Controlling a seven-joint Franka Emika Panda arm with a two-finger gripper.
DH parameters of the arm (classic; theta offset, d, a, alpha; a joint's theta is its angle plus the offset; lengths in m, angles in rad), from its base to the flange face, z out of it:
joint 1: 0 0.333 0 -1.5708
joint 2: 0 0 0 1.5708
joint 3: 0 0.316 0.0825 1.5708
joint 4: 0 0 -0.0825 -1.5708
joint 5: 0 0.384 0 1.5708
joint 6: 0 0 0.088 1.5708
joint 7: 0 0.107 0 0
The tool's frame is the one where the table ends.
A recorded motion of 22 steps. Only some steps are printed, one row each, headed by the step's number.
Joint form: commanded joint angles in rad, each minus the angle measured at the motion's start. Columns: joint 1, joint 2, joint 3, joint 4, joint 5, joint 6, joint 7.
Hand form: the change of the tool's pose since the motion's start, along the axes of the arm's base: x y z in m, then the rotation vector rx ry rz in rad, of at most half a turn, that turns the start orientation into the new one. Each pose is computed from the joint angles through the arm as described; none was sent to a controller.
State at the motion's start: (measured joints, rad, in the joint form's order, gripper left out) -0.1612 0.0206 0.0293 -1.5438 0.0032 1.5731 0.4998
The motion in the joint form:
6: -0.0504 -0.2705 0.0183 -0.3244 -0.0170 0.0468 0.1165
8: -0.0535 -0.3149 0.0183 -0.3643 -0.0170 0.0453 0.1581
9: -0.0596 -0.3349 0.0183 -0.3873 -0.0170 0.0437 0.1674
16: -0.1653 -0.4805 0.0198 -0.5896 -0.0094 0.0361 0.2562
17: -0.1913 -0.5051 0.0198 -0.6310 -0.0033 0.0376 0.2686
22: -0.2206 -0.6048 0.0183 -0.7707 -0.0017 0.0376 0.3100
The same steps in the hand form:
6: -0.0852 -0.0031 -0.0092 -0.0275 0.0103 -0.1495
8: -0.0996 -0.0018 -0.0074 -0.0296 0.0071 -0.1948
9: -0.1068 -0.0033 -0.0093 -0.0301 0.0117 -0.2105
16: -0.1661 -0.0347 -0.0432 -0.0236 0.0768 -0.4069
17: -0.1774 -0.0416 -0.0527 -0.0166 0.0920 -0.4464
22: -0.2141 -0.0422 -0.0804 -0.0152 0.1327 -0.5212

